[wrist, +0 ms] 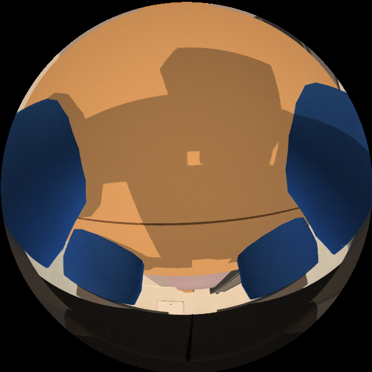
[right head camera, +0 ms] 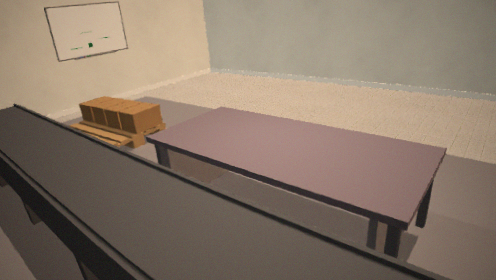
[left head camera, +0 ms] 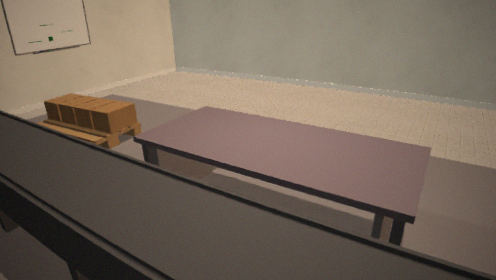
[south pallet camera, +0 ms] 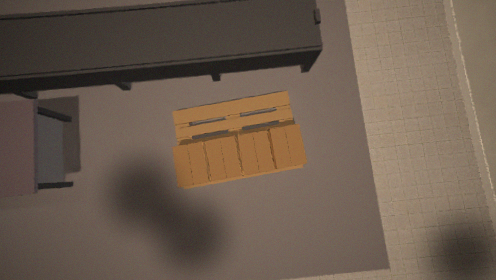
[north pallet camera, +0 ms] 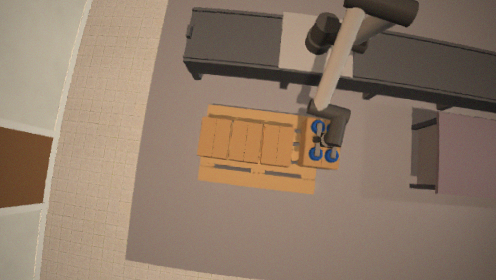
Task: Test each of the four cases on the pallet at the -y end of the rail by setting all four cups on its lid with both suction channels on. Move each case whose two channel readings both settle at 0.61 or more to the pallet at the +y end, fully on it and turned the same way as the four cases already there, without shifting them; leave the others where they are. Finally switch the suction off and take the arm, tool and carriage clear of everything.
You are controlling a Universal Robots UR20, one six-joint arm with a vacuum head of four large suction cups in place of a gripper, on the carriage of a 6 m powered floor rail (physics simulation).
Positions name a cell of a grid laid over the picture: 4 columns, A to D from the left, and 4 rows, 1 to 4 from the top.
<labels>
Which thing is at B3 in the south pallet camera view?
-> A case.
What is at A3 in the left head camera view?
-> A pallet.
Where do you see a case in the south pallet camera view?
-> At C3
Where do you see a pallet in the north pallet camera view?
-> At C3
</labels>
